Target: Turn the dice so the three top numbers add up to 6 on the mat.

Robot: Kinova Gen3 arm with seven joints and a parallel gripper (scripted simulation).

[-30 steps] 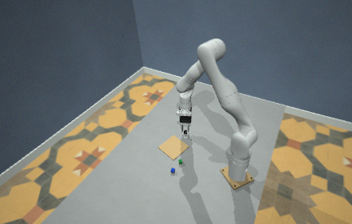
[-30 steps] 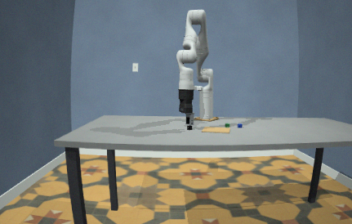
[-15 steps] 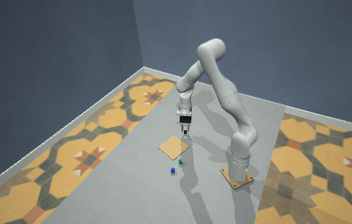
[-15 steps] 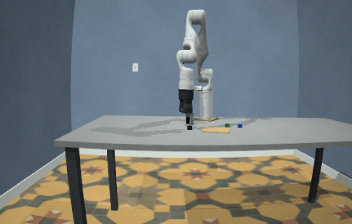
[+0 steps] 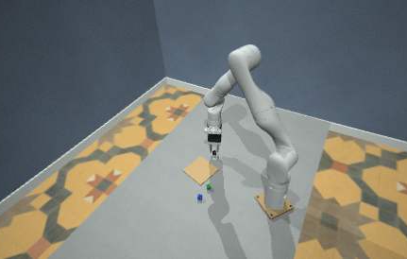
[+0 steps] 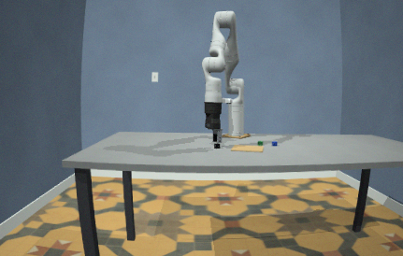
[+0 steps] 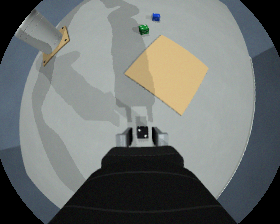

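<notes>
The black die is 3 cm below my hand. Round my hand: blue die (30 cm to the left, 5 cm behind, 3 cm below); green die (23 cm to the left, 6 cm behind, 3 cm below); tan mat (14 cm to the left, 4 cm below, 2 cm ahead).
</notes>
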